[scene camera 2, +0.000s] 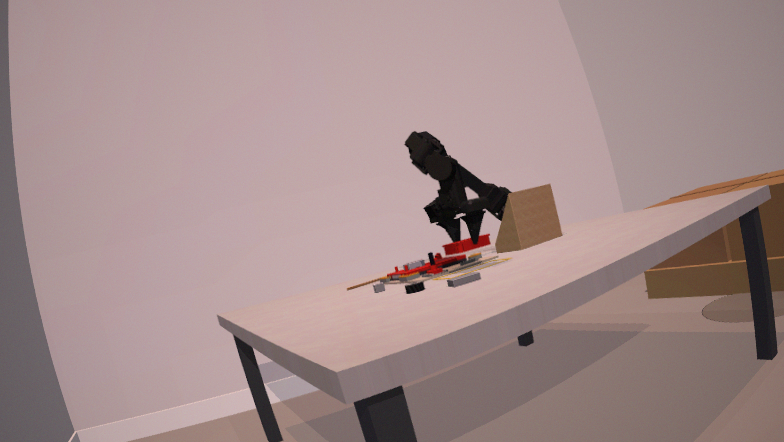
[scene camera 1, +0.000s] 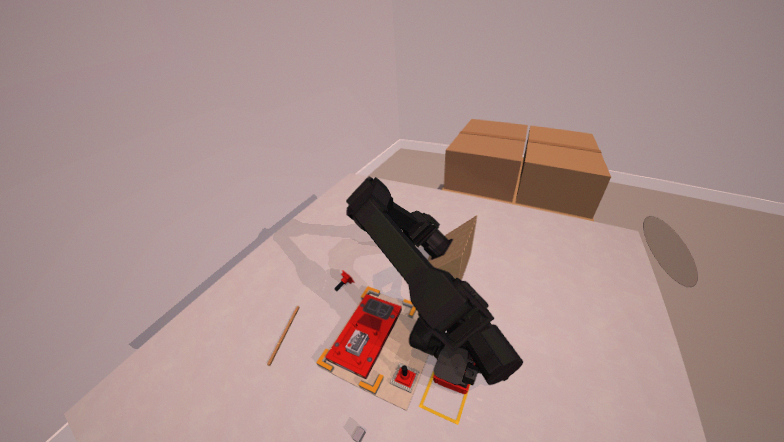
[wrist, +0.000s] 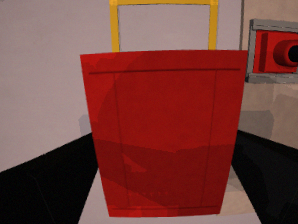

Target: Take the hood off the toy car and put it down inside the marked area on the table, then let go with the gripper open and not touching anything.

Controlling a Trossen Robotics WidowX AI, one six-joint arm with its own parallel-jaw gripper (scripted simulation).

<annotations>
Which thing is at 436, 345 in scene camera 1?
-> My gripper.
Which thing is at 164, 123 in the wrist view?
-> A hood.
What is my gripper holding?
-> A hood.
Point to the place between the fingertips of my gripper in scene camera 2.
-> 466, 245
</annotations>
